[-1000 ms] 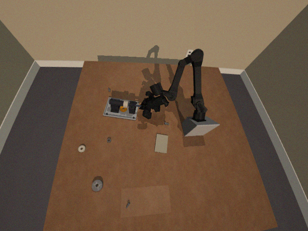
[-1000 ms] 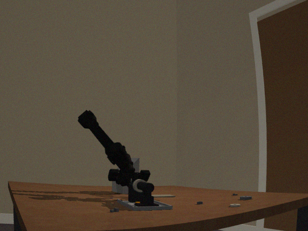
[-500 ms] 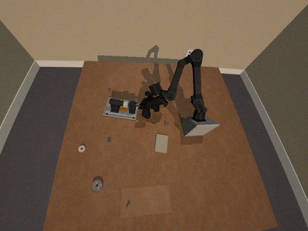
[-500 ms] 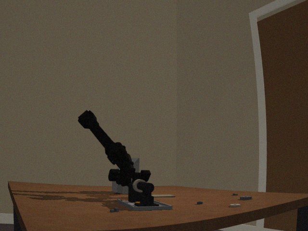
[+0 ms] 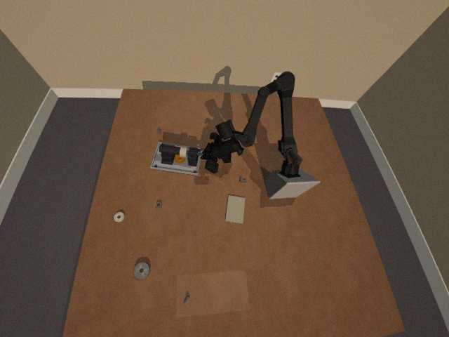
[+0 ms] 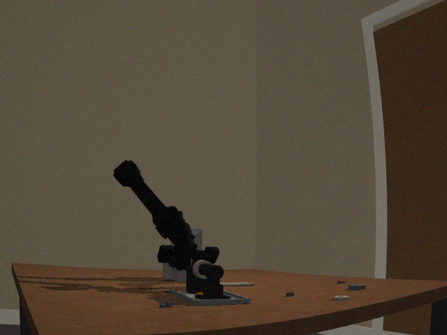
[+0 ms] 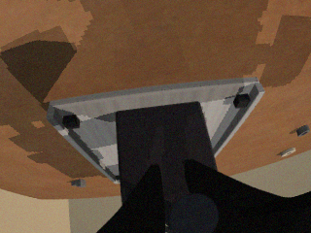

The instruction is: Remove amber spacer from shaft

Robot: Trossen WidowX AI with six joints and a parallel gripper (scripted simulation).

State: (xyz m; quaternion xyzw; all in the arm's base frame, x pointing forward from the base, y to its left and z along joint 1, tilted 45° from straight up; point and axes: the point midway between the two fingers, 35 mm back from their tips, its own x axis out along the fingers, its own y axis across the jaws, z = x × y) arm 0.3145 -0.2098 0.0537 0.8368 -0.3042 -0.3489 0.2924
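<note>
The pale spacer lies 80 mm ahead of my gripper tip, 20 mm to the right of it and 20 mm above it. Also, from my gripper tip: small nut: 220 mm ahead, 180 mm to the left, 50 mm below; thin shaft: 40 mm ahead, 10 mm to the right, 20 mm above; amber spacer: 100 mm ahead, 30 mm to the right, 50 mm below.
</note>
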